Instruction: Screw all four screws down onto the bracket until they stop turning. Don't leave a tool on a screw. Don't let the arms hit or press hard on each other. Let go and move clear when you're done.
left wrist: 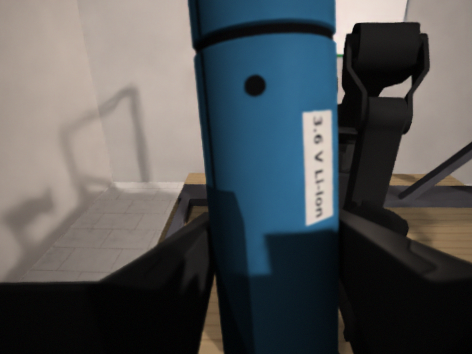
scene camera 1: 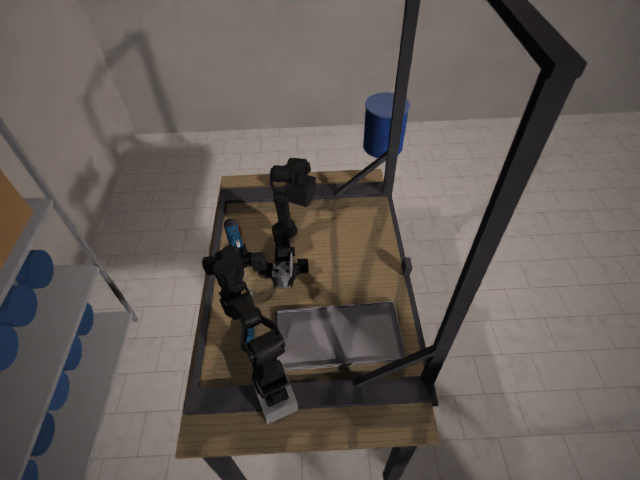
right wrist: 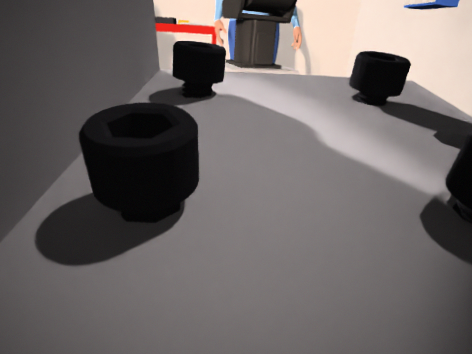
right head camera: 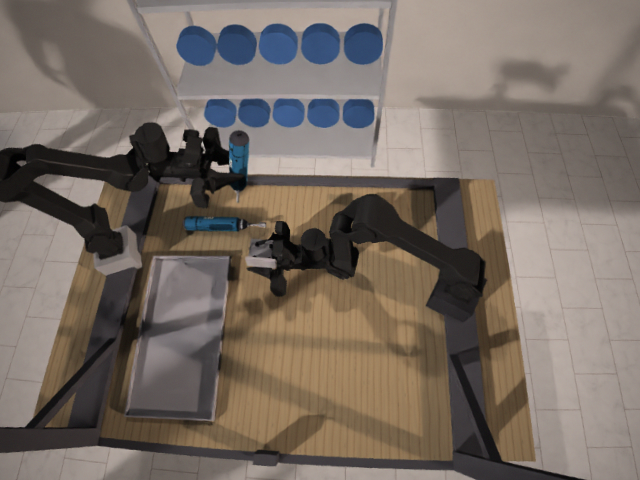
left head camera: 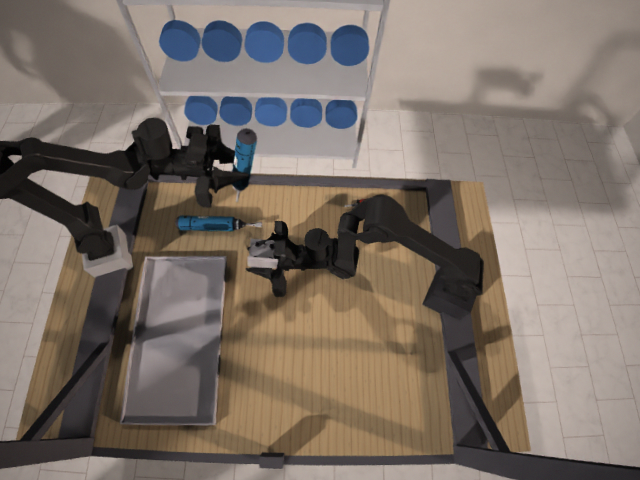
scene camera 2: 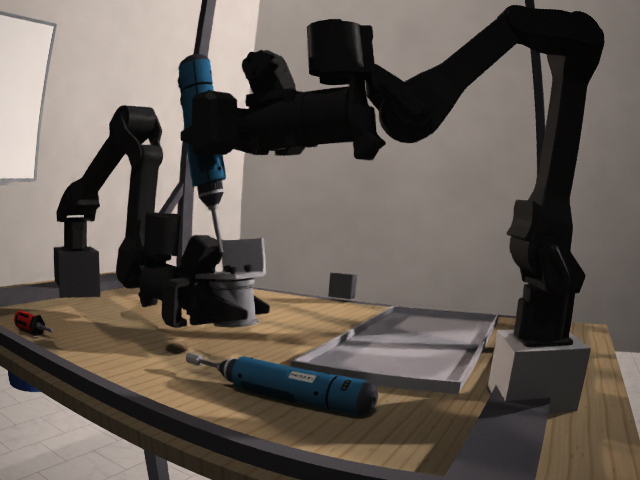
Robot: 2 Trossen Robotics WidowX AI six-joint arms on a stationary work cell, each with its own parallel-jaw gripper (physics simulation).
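Places are measured from the left arm's base along level axes (x right, y back, z down), in centimetres.
Where they show: left gripper, fingertip midpoint: (left wrist: 270, 221) (scene camera 1: 237, 244) (right head camera: 245, 168) (left head camera: 249, 167) (scene camera 2: 192, 136); right gripper, fingertip midpoint: (scene camera 1: 283, 287) (left head camera: 246, 259) (scene camera 2: 258, 312); left arm's base, origin of the base link: (scene camera 1: 274, 392) (right wrist: 252, 65) (right head camera: 110, 246) (left head camera: 100, 246) (scene camera 2: 542, 338); right arm's base, origin of the base link: (left wrist: 338, 166) (scene camera 1: 300, 181) (right head camera: 460, 287) (left head camera: 458, 285) (scene camera 2: 75, 249).
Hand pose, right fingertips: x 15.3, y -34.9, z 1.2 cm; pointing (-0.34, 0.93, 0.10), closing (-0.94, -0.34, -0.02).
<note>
Things, the pixels of their top centre, and the offset from my right fingertips. "*": a spot on its surface instead.
- blue electric screwdriver, middle of its top: (scene camera 2: 214, 53) (left head camera: 233, 135) (right head camera: 225, 137) (scene camera 1: 231, 226) dy -4.9, dx -11.6, dz -32.4 cm
- right edge, surface spot: (right wrist: 464, 175) * dy -6.6, dx +1.3, dz -4.9 cm
- second blue driver, middle of its top: (scene camera 2: 272, 363) (left head camera: 217, 220) (right head camera: 222, 220) dy +4.5, dx -14.7, dz +2.4 cm
- small red screwdriver, middle of its top: (scene camera 2: 34, 315) (left head camera: 361, 201) dy -35.5, dx -7.8, dz +3.5 cm
My left gripper (left head camera: 238, 167) (left wrist: 270, 221) is shut on a blue electric screwdriver (left head camera: 244, 155) (right head camera: 238, 157) (scene camera 2: 195, 93) (left wrist: 270, 150), nearly upright, its thin bit pointing down. In the left head view the bit is behind the bracket and apart from it. My right gripper (scene camera 2: 253, 308) is shut on the round grey base of the bracket (left head camera: 262, 263) (scene camera 1: 281, 273) (scene camera 2: 244, 256) (right wrist: 280, 250). The right wrist view shows the black socket-head screws: near left (right wrist: 140, 165), far left (right wrist: 199, 67), far right (right wrist: 380, 75) and one cut off at the right edge (right wrist: 464, 175). Threads show under the far heads.
A second blue driver (left head camera: 206, 223) (right head camera: 212, 223) (scene camera 2: 294, 382) with a wider tip lies behind the grey tray (left head camera: 223, 289). A small red screwdriver (left head camera: 360, 201) (scene camera 2: 24, 320) lies near the back edge, behind the right arm. Both arms reach close together near the bracket, the left one higher.
</note>
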